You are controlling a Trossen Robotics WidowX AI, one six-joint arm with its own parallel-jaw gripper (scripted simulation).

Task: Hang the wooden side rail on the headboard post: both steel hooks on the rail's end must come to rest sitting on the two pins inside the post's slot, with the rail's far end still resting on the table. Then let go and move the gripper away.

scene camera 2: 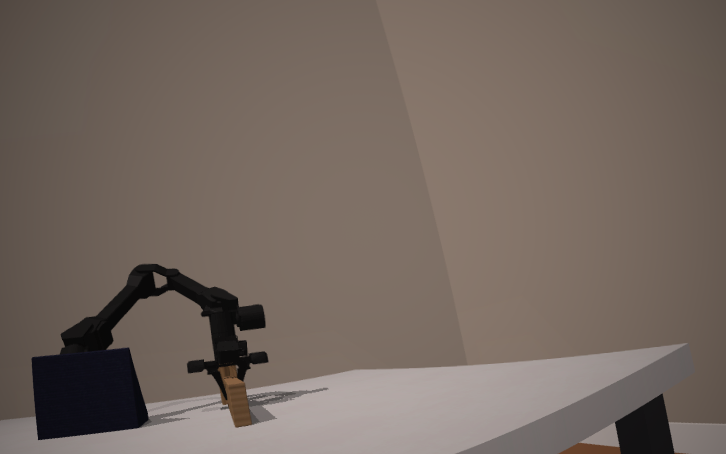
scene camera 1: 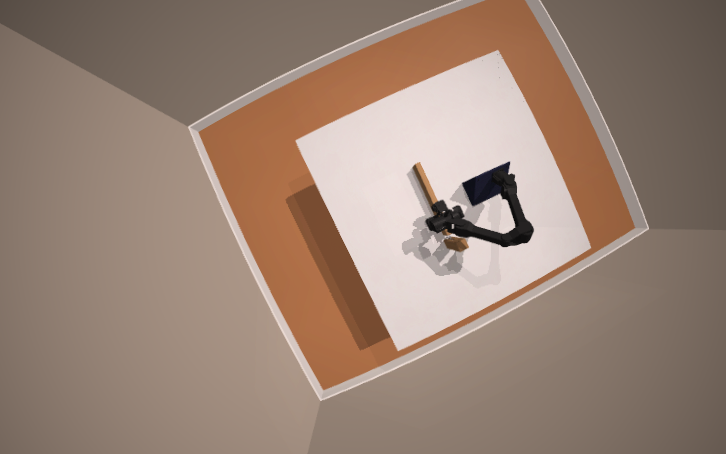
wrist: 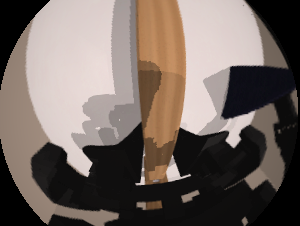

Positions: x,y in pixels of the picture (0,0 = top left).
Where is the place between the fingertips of my gripper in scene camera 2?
At 233,399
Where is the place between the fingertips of my gripper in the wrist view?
153,123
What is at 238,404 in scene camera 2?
A wooden side rail.
